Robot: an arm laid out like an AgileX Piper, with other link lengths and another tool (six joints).
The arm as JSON. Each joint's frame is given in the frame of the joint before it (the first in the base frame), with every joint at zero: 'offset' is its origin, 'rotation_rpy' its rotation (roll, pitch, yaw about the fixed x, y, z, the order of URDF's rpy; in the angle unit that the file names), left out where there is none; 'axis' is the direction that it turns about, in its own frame. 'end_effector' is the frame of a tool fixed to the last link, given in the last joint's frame.
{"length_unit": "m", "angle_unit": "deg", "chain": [
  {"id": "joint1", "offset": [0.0, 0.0, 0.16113], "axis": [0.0, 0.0, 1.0]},
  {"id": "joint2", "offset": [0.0, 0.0, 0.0], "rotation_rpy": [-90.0, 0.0, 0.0], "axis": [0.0, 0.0, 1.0]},
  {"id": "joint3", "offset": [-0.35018, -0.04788, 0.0], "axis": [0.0, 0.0, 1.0]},
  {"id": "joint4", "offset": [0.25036, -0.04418, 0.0], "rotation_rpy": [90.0, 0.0, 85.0], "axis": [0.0, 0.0, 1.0]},
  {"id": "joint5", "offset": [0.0, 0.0, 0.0], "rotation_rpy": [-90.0, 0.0, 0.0], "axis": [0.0, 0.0, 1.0]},
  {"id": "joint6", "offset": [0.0, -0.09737, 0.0], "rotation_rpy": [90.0, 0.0, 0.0], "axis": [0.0, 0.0, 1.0]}
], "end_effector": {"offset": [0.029, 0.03, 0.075], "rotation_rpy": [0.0, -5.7, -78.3]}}
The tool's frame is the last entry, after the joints.
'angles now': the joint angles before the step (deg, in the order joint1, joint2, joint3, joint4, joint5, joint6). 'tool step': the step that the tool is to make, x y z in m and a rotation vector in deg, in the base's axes. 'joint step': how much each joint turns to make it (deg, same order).
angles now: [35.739, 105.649, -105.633, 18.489, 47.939, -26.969]
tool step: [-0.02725, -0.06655, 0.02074, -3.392, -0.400, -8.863]
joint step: [-2.708, -10.829, 9.534, -9.215, 1.398, 8.462]
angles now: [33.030, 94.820, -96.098, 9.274, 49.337, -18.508]
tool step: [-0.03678, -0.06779, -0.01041, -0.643, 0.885, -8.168]
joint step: [-4.947, -11.800, 15.666, -2.889, -3.189, 3.777]
